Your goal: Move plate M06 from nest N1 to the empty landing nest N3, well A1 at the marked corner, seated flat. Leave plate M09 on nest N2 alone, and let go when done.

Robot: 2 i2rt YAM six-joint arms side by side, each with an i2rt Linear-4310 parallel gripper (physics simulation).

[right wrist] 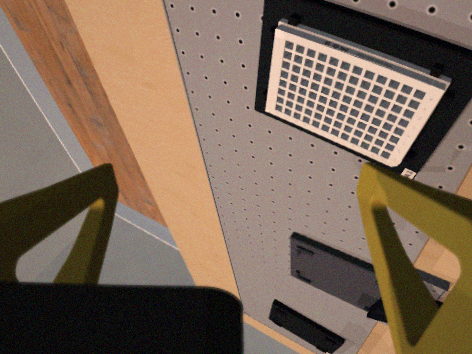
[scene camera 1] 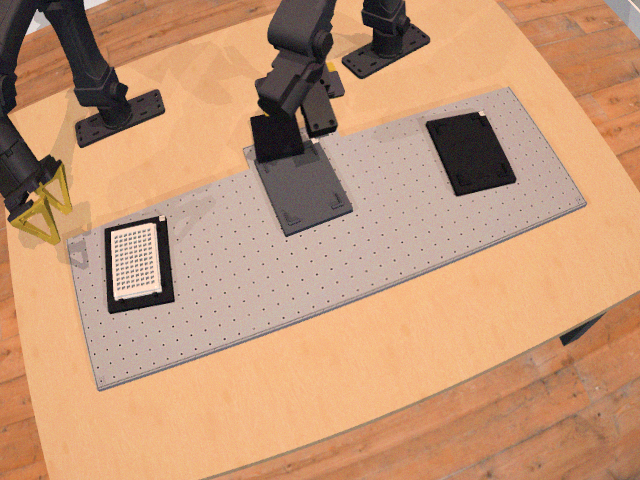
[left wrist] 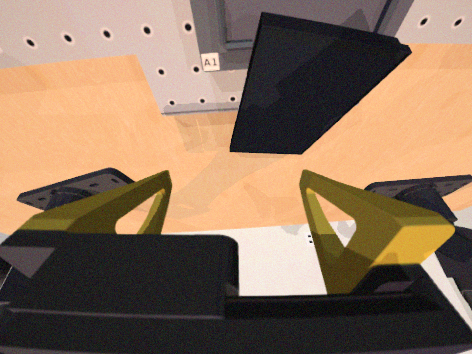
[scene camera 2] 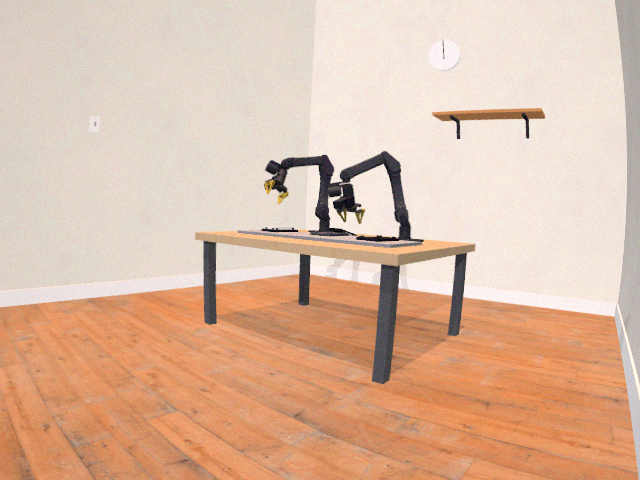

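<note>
A white 96-well plate (scene camera 1: 135,260) (right wrist: 350,95), which looks like M09, sits on the black nest (scene camera 1: 166,268) (right wrist: 310,12) at the left in scene camera 1. A grey nest (scene camera 1: 310,191) (left wrist: 305,20) (right wrist: 330,275) in the middle and a black nest (scene camera 1: 473,155) (right wrist: 306,327) at the right show no plate; I cannot tell which is N1 or N3. Plate M06 does not show. My left gripper (scene camera 2: 352,222) (left wrist: 235,177) is open and empty, above the middle nest's back end. My right gripper (scene camera 1: 63,227) (scene camera 2: 273,197) (right wrist: 237,176) is open and empty, high near the plate.
A tilted black panel (scene camera 1: 276,136) (left wrist: 310,90) rises at the back end of the grey nest, close to my left gripper. A small A1 label (left wrist: 210,62) marks that nest's corner. The nests stand on a perforated grey board (scene camera 1: 232,289) on the wooden table (scene camera 1: 336,372).
</note>
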